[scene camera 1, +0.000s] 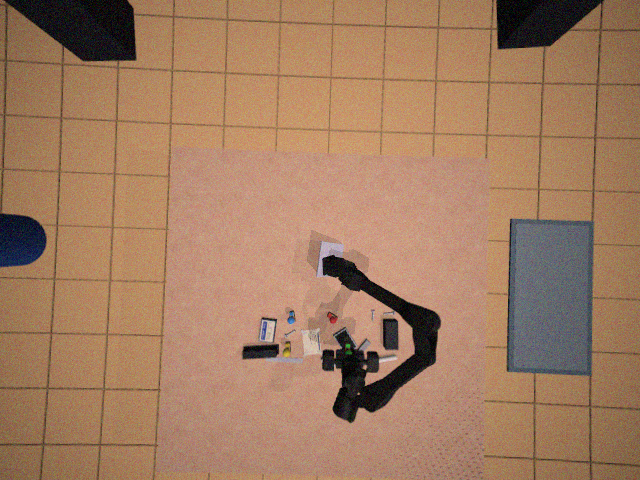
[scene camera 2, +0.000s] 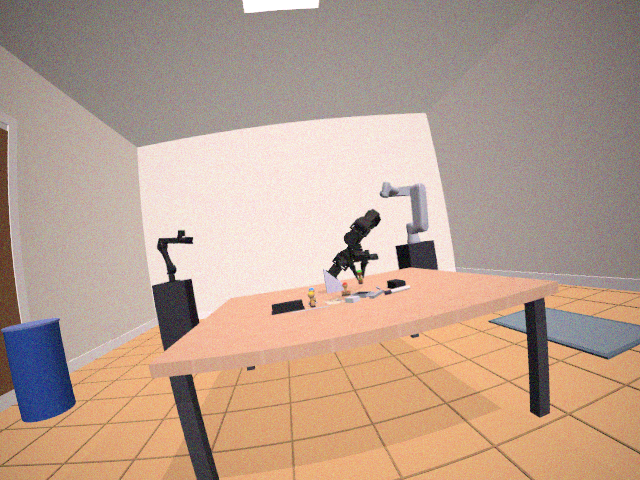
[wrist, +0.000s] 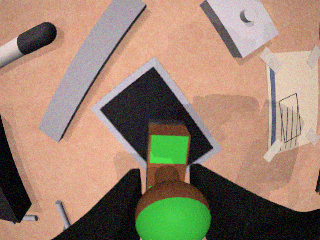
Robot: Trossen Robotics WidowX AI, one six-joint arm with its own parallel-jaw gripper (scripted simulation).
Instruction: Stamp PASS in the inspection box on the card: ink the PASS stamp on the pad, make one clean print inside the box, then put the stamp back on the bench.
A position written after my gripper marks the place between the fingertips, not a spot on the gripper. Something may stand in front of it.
I see my gripper [scene camera 1: 347, 349] and an ink pad [wrist: 149, 93].
My gripper is seen too in the wrist view [wrist: 165, 174].
